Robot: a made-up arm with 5 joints.
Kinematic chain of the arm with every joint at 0, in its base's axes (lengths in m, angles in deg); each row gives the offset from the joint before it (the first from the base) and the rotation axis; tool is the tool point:
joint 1: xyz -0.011 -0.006 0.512 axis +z
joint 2: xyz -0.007 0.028 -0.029 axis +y
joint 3: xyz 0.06 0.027 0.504 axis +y
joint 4: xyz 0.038 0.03 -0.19 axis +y
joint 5: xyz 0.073 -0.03 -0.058 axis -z
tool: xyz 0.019 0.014 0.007
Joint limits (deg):
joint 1: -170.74..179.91
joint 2: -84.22..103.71
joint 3: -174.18..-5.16
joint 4: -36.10..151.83
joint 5: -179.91..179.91
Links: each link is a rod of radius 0.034 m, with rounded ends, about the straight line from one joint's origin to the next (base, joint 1, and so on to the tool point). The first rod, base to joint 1, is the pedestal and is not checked.
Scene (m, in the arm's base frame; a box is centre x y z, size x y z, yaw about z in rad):
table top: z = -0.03
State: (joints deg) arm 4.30 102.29 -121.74 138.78 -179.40
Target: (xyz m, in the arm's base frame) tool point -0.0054 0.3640 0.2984
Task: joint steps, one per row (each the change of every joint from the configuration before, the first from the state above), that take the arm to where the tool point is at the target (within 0.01 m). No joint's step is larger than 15 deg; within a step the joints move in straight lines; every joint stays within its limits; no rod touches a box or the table.
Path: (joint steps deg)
1: 13.07 -2.34 10.94 -0.14 -0.03
2: 13.08 -2.34 10.95 -0.13 -0.03
3: 13.07 -2.34 10.94 -0.14 -0.03
4: 13.08 -2.34 10.95 -0.14 -0.03
5: 13.07 -2.34 10.94 -0.14 -0.03
6: 13.08 -2.34 10.95 -0.13 -0.03

